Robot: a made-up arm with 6 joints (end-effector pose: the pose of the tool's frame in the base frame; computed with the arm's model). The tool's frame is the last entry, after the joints.
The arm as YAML. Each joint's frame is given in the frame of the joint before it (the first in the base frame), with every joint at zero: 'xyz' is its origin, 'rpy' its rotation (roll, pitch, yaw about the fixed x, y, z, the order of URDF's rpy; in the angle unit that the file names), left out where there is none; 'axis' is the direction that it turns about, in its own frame. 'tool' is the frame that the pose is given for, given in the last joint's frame.
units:
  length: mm
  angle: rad
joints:
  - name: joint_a
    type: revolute
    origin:
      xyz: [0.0, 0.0, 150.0]
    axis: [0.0, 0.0, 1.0]
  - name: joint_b
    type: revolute
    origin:
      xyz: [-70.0, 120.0, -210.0]
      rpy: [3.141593, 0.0, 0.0]
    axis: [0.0, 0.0, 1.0]
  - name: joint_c
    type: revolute
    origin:
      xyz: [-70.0, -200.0, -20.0]
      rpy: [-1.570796, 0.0, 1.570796]
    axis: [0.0, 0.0, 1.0]
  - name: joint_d
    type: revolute
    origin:
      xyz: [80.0, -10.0, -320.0]
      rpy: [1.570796, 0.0, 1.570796]
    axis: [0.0, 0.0, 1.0]
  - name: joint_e
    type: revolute
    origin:
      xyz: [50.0, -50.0, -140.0]
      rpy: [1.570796, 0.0, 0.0]
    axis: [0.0, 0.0, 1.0]
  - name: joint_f
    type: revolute
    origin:
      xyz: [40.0, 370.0, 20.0]
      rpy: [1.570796, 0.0, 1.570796]
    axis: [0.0, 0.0, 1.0]
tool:
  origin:
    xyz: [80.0, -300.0, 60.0]
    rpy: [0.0, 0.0, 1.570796]
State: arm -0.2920 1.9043 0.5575 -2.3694 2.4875 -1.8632
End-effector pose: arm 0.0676 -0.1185 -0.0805 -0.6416 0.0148 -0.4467
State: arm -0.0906 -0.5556 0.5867 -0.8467 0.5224 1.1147
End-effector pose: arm 0.1985 -0.1493 0.1534 0.1799 0.7313 1.0635
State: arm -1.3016 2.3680 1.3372 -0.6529 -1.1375 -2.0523
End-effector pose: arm -0.4224 0.1069 -0.1529 1.0243 -2.2957 0.1459
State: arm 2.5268 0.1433 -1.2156 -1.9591 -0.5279 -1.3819
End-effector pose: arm -0.4910 -0.0001 -0.0162 -1.6218 0.0427 2.3187
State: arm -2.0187 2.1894 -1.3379 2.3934 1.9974 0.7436
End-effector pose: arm -0.1352 0.6669 0.2626 -2.1997 1.2403 -0.0360
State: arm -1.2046 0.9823 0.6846 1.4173 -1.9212 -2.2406
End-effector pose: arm 0.3602 -0.3119 -0.0041 1.7968 1.3765 -0.1636
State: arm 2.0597 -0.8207 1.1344 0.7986 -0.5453 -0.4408
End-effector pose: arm 0.0093 -0.3063 0.1147 1.2731 -1.9149 1.8162
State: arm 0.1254 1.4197 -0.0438 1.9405 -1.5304 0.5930
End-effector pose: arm 0.1680 0.5090 -0.4063 -1.9560 -0.0903 -1.9441
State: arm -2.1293 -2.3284 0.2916 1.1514 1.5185 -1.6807
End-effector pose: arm 0.3683 0.2063 -0.0197 1.1956 0.4117 -0.3157
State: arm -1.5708 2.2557 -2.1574 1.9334 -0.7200 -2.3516
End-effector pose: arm 0.0872 0.0162 -0.0711 -0.4998 0.8129 -1.9417
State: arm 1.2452 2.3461 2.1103 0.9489 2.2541 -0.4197
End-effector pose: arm -0.1668 -0.4081 -0.0164 0.3059 0.4672 -0.7042
